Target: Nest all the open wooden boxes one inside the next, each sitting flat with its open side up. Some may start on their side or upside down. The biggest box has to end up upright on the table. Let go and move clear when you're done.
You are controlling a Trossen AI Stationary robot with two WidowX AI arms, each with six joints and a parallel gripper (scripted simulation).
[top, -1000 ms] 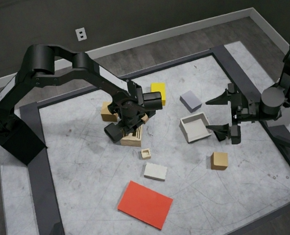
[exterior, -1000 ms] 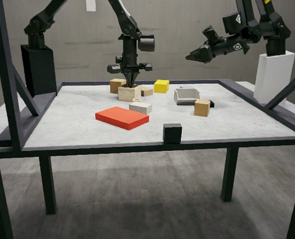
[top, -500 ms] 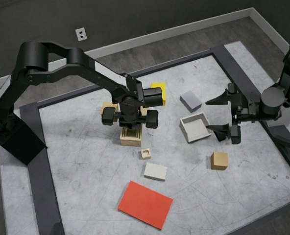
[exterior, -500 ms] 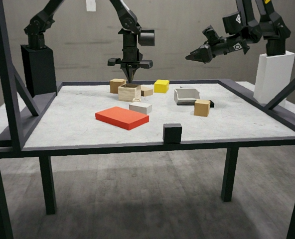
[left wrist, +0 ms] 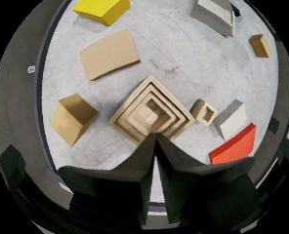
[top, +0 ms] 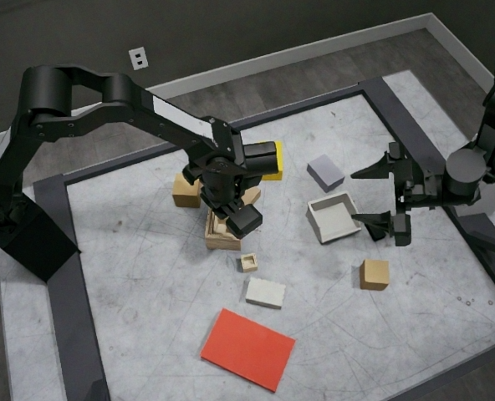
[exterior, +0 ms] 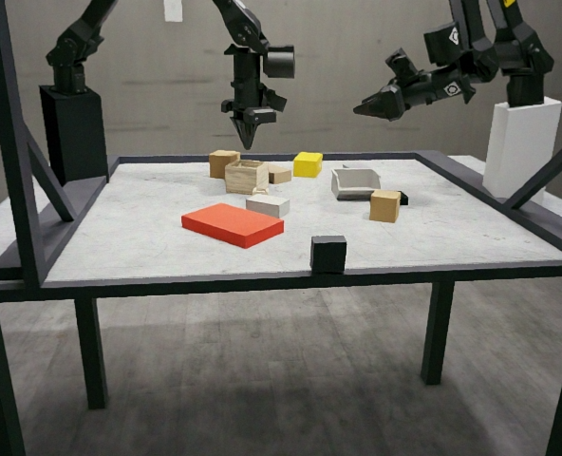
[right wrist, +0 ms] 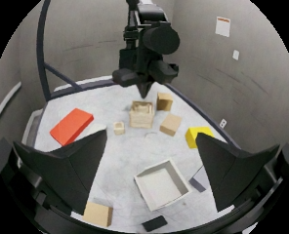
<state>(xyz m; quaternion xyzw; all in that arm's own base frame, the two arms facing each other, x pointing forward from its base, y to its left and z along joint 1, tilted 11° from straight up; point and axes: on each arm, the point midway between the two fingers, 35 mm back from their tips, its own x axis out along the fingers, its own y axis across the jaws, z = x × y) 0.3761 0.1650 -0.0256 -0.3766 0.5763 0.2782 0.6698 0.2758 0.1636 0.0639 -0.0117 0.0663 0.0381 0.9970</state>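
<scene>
My right hand is 19 cm above the white tray, 5 cm short of it and 2 cm to the right of it. Round my right hand: black block 21 cm below, 7 cm to the right, 2 cm ahead; then grey block 20 cm below, 18 cm ahead, 1 cm to the left; then white block 20 cm to the left, 20 cm below, 9 cm behind.
Now: left hand 150 mm past the white block, 120 mm above it and 70 mm to the left of it. Round my left hand: red slab: 260 mm behind, 120 mm below, 10 mm to the right; tan block: 120 mm below, 100 mm ahead, 50 mm to the right; white tray: 250 mm to the right, 100 mm below, 10 mm behind.
</scene>
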